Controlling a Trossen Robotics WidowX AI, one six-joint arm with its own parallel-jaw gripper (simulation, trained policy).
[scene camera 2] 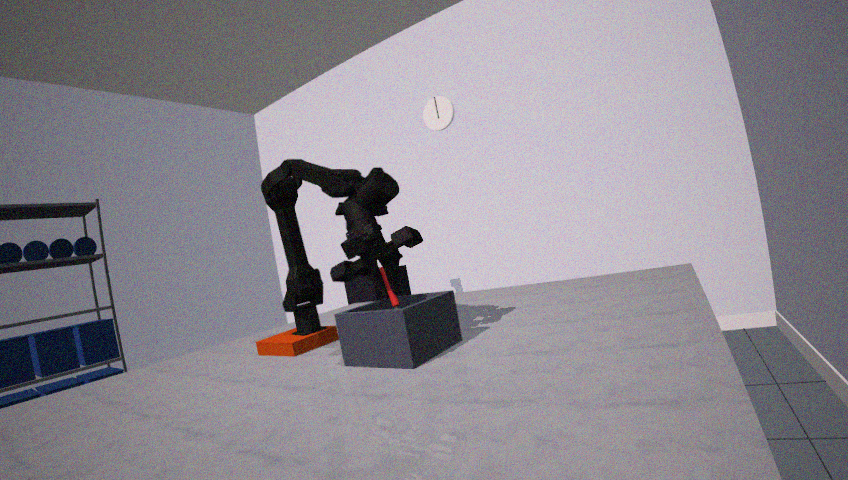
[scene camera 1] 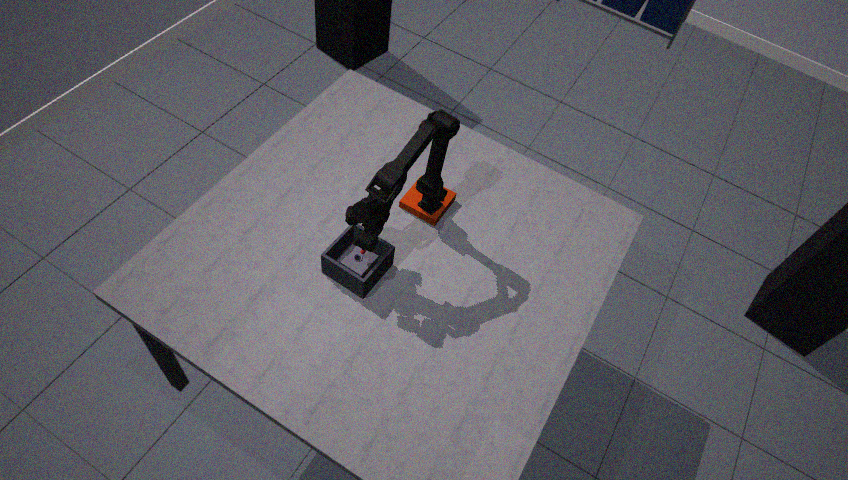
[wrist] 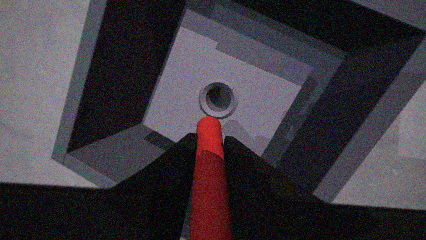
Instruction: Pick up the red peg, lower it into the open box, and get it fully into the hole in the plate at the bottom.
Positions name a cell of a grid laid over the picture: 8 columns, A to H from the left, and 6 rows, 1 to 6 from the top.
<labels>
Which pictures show the plate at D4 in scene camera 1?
Scene camera 1 and the wrist view only.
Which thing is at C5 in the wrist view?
My gripper.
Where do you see a plate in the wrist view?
E3
</labels>
